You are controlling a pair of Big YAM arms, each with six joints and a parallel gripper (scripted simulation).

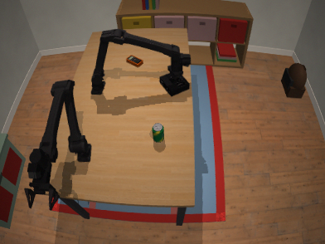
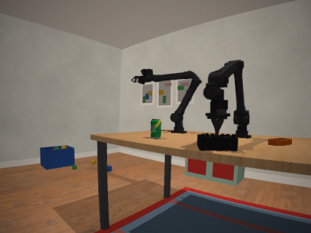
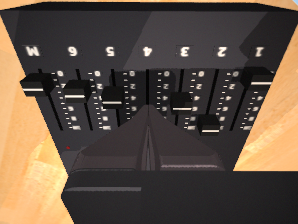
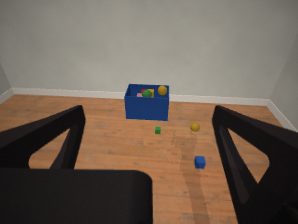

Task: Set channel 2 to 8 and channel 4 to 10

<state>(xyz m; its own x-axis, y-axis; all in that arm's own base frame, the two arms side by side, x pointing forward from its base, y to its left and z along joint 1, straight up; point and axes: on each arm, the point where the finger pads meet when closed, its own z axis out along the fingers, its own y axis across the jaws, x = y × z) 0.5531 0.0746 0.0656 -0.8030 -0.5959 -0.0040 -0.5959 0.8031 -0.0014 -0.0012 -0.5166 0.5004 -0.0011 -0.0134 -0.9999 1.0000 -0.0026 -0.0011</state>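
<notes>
Now: the channel 4 cap 1 cm behind my left hand and 1 cm to the right of it. Round my left hand: channel 3 knob: 2 cm ahead, 1 cm to the right; then channel 2 knob: 2 cm ahead, 4 cm to the right.
</notes>
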